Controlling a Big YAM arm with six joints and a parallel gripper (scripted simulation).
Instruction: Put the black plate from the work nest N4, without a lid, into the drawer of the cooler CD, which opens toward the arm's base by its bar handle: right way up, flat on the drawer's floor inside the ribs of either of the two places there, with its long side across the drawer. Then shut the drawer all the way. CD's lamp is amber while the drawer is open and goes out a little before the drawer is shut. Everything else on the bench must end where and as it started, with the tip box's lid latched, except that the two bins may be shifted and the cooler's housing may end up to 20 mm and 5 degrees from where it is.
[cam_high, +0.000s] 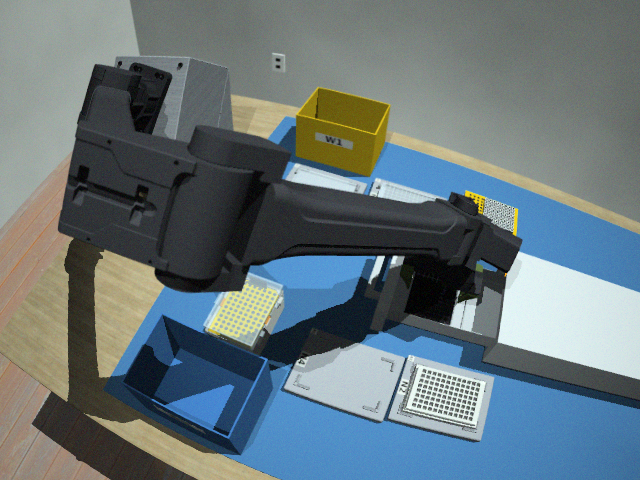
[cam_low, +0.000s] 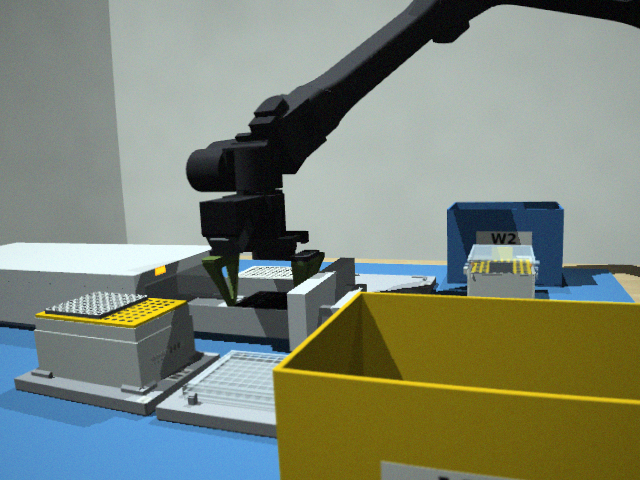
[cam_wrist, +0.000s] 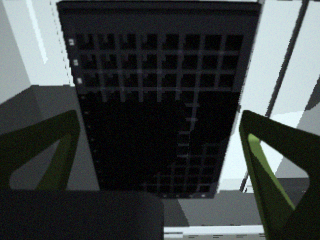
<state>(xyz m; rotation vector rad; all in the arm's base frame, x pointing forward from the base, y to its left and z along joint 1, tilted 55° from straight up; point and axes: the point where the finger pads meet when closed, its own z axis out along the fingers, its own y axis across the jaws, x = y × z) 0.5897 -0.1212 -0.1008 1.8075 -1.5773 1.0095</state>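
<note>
Now: hand 10 mm above the black plate. From my hand the other things lie so: yellow-topped block: 180 mm to the left, 60 mm ahead, 30 mm above; then cooler CD: 180 mm ahead, 10 mm above; then cooler drawer: 40 mm ahead.
</note>
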